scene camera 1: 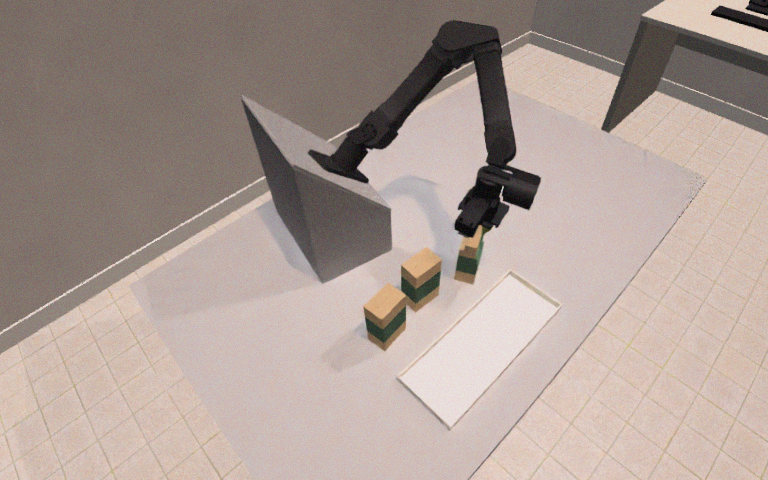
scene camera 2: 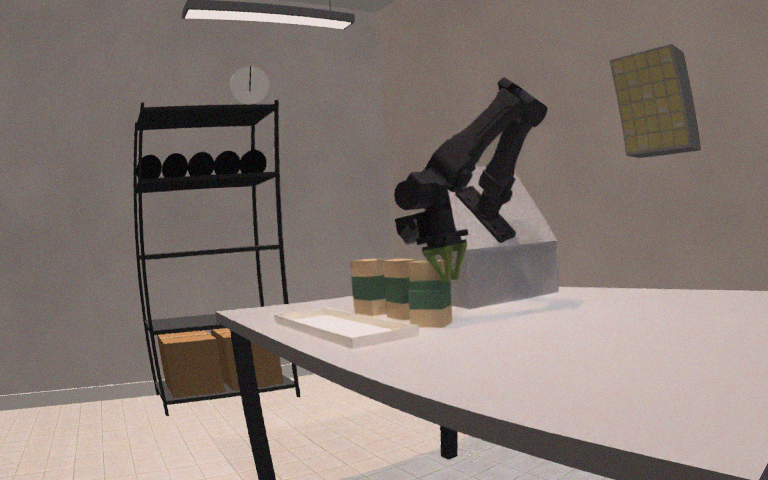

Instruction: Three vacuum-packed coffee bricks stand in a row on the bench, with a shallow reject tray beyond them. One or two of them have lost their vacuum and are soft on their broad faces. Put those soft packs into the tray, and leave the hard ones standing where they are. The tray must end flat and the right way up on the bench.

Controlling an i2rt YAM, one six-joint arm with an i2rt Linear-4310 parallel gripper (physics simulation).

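Seen in the pictures: gripper, between the fingertips: (scene camera 1: 478, 231) (scene camera 2: 450, 281); arm's base, origin of its link: (scene camera 1: 339, 169) (scene camera 2: 485, 214).
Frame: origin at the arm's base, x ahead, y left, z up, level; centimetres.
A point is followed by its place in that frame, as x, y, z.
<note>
Three tan coffee bricks with green bands stand upright in a row. The left brick (scene camera 1: 385, 318) @[32.7, -15.9, -10.5] (scene camera 2: 368, 285) @[32.0, -10.0, -15.8] and the middle brick (scene camera 1: 421, 279) @[30.7, -3.3, -11.3] (scene camera 2: 397, 288) @[30.8, 1.1, -16.1] stand apart from the gripper. The end brick (scene camera 1: 468, 263) @[33.0, 10.5, -15.9] (scene camera 2: 429, 302) @[32.9, 15.8, -18.1] is partly hidden by the gripper in scene camera 1; its upper part looks stepped, as if pressed in. My gripper (scene camera 2: 450, 276) @[29.1, 18.6, -14.0] points down with its green fingers drawn close together at this brick's upper part, shut on it; the contact is partly hidden. The shallow white tray (scene camera 1: 424, 403) @[47.7, -19.5, -22.1] (scene camera 2: 385, 339) @[47.1, 20.5, -23.0] lies flat and right way up beside the row.
A grey wedge-shaped block (scene camera 1: 351, 237) @[10.1, -6.1, -11.7] (scene camera 2: 509, 274) @[-0.6, 7.6, -16.3] carries the arm's base behind the row. The bench edge (scene camera 2: 396, 393) @[62.4, 47.0, -24.6] runs past the tray's far side. A black shelf rack (scene camera 2: 278, 226) stands beyond the bench. A desk (scene camera 1: 640, 73) stands at the upper right in scene camera 1.
</note>
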